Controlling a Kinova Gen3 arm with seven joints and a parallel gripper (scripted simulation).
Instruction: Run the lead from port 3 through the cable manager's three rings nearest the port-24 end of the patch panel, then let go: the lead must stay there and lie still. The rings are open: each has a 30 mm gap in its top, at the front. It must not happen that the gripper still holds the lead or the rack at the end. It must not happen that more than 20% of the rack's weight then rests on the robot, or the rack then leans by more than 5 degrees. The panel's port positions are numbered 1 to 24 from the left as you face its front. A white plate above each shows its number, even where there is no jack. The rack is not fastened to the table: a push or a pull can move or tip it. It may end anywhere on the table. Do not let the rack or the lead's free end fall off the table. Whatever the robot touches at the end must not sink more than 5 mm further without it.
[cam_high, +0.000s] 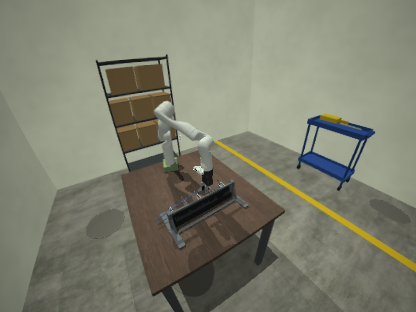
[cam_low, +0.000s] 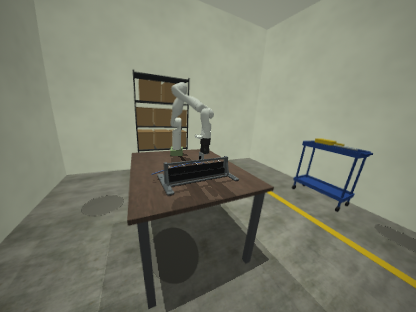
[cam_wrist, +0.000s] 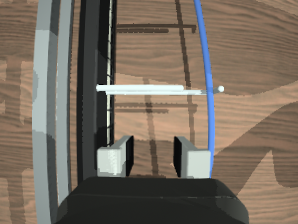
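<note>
The patch-panel rack lies 6 cm ahead of my hand, 6 cm to the right of it and 6 cm below it.
</note>
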